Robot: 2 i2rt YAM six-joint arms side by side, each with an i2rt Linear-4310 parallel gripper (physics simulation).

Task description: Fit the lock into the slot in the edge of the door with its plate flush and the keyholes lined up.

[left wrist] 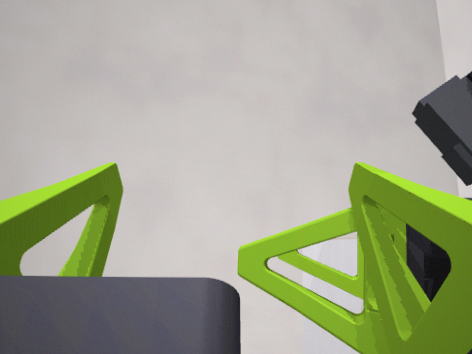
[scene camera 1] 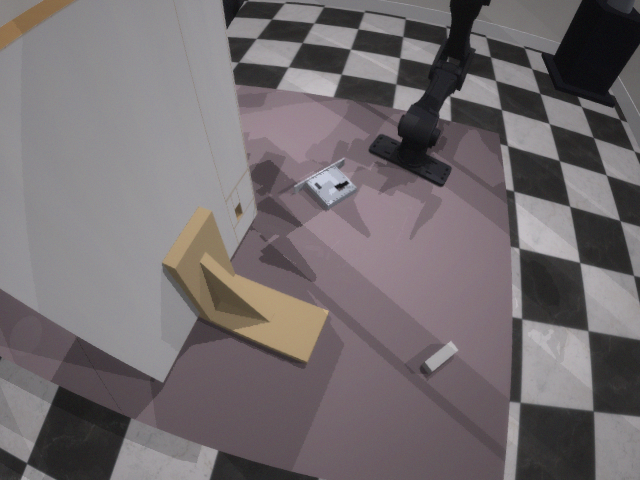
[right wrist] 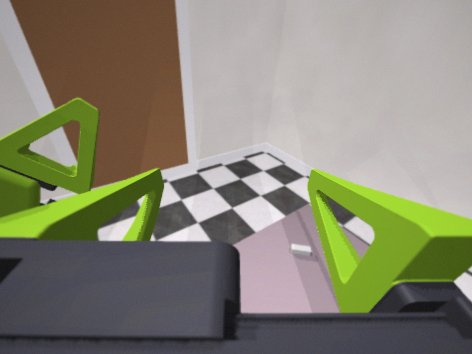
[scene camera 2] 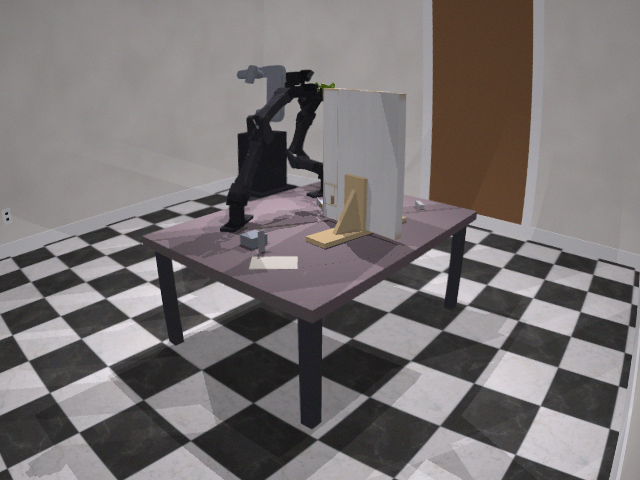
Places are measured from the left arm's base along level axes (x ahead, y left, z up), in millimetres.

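Pixels of known places: left gripper, fingertip midpoint: (left wrist: pixel 235 175) (right wrist: pixel 65 125) (scene camera 2: pixel 326 83); right gripper, fingertip midpoint: (left wrist: pixel 262 253) (right wrist: pixel 235 177); left arm's base, origin of the base link: (scene camera 1: pixel 410 160); right arm's base, origin of the base link: (scene camera 2: pixel 237 223).
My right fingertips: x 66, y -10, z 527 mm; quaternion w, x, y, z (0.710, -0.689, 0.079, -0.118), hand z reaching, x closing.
Ahead of a thing's pixels: the offset from my right fingertips to its top centre. "pt": to the spot under its first point. Level surfaces: height alone.
The silver lock @[dx +121, dy -102, dz -501 mm] (scene camera 1: pixel 330 187) lies on the table with its long plate standing on edge, near my left arm's base in scene camera 1. The white door @[dx +458, dy -174, dz +20 mm] (scene camera 1: pixel 118 155) (scene camera 2: pixel 369 155) stands upright in wooden brackets. A small keyhole opening @[pt dx +315, dy -188, dz -443 mm] (scene camera 1: pixel 238 210) (scene camera 2: pixel 332 199) shows low in its face; the edge slot is not clearly seen. My left gripper (left wrist: pixel 235 175) is open and empty. My right gripper (right wrist: pixel 235 177) is open and empty. Each wrist view shows a green finger of the other gripper, close by. In scene camera 2 green fingertips show above the door's top, away from the lock.
A wooden bracket (scene camera 1: pixel 273 320) (scene camera 2: pixel 355 206) juts from the door across the table @[dz -527 mm] (scene camera 1: pixel 372 413) (scene camera 2: pixel 310 294). A white block @[dx +339, dy +257, dz -505 mm] (scene camera 1: pixel 439 357) (scene camera 2: pixel 419 205) (right wrist: pixel 301 249) lies farther off. A grey block @[dx +378, dy -583, dz -491 mm] (scene camera 2: pixel 251 239) with an upright piece and a pale sheet @[dx +571, dy -599, dz -526 mm] (scene camera 2: pixel 273 262) lie near my right arm's base.
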